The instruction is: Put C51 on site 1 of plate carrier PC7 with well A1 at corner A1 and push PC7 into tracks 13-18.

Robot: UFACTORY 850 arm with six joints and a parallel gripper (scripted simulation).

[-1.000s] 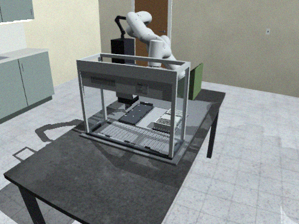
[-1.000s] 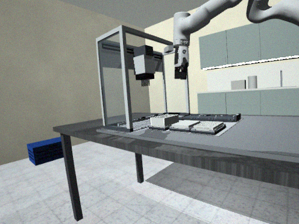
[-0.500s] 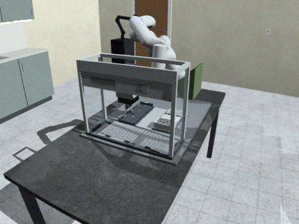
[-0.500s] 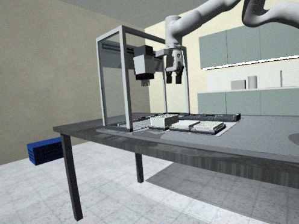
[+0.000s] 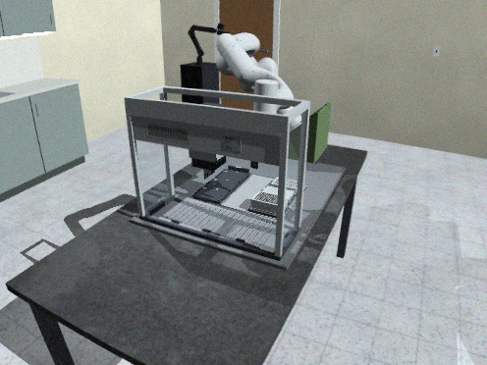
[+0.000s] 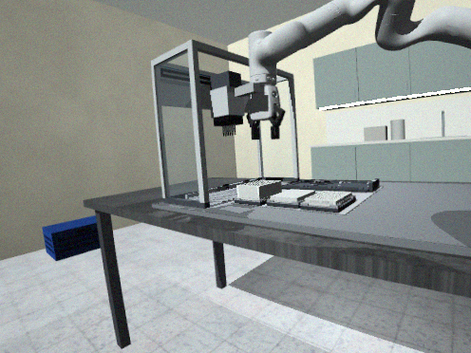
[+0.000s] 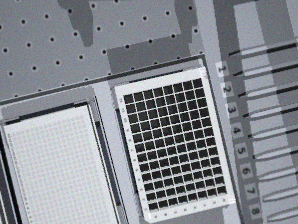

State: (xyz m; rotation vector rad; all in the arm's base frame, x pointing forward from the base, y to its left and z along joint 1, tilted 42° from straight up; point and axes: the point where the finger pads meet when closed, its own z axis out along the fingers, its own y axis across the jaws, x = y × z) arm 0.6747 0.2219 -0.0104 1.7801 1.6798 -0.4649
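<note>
Now: hand 190 mm above the nest S3 and 40 mm to the right of it. Round my hand: 96-well plate C15: 220 mm behind, 180 mm below, 10 mm to the left; then pipetting head: 240 mm ahead, 150 mm above, 60 mm to the right; then dark plate carrier PC7: 240 mm to the right, 180 mm below, 80 mm behind.
</note>
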